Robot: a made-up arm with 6 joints.
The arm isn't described. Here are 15 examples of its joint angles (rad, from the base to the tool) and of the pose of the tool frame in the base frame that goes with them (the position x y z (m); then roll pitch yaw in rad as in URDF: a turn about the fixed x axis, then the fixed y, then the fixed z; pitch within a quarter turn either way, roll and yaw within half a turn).
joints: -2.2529 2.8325 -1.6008 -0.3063 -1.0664 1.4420
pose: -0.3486 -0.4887 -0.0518 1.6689 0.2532 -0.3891
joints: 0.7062 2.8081 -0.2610 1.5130 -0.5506 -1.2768
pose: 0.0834 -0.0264 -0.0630 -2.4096 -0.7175 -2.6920
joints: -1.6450 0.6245 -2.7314 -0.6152 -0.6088 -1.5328
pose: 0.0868 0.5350 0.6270 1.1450 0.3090 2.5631
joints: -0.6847 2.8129 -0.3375 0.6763 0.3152 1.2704
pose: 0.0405 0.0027 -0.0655 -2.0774 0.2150 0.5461
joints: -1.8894 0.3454 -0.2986 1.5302 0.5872 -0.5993
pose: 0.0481 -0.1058 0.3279 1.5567 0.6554 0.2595
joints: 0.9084 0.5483 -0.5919 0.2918 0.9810 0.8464
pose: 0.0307 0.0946 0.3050 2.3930 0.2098 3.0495
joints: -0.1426 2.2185 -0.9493 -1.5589 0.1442 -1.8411
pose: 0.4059 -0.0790 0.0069 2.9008 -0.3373 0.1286
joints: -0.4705 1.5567 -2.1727 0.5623 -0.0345 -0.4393
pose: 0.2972 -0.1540 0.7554 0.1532 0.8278 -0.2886
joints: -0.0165 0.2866 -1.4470 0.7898 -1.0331 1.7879
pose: -0.3040 -0.0817 0.6308 -0.8240 -0.0696 2.4683
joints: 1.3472 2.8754 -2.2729 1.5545 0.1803 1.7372
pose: 0.1299 0.6864 0.0000 -2.7218 -1.0079 1.0684
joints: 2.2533 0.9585 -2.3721 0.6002 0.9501 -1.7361
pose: -0.0143 -0.0860 0.7785 -1.0052 -0.1003 1.1932
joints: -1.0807 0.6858 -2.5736 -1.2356 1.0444 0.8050
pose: -0.2654 0.2506 0.7001 0.9387 0.2405 -1.1753
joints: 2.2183 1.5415 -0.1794 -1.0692 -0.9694 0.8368
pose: -0.2106 0.1080 0.1625 2.3032 0.8809 -0.9621
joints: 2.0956 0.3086 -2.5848 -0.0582 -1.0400 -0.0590
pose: 0.3179 -0.5634 0.4150 2.7774 -1.2913 -0.7204
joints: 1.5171 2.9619 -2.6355 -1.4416 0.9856 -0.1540
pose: 0.1536 0.6655 0.0774 -1.8179 -0.2782 -1.0015
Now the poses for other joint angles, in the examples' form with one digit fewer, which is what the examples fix.
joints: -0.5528 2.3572 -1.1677 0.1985 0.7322 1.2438
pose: 0.328 -0.180 -0.024 -2.912 -0.171 1.160
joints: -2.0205 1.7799 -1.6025 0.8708 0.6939 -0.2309
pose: -0.148 -0.467 0.384 2.213 0.641 0.562
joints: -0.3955 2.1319 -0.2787 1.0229 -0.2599 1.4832
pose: 0.153 -0.098 -0.010 2.999 0.179 0.249
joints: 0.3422 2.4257 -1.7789 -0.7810 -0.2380 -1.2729
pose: 0.604 0.240 0.146 -1.984 -0.370 -0.891
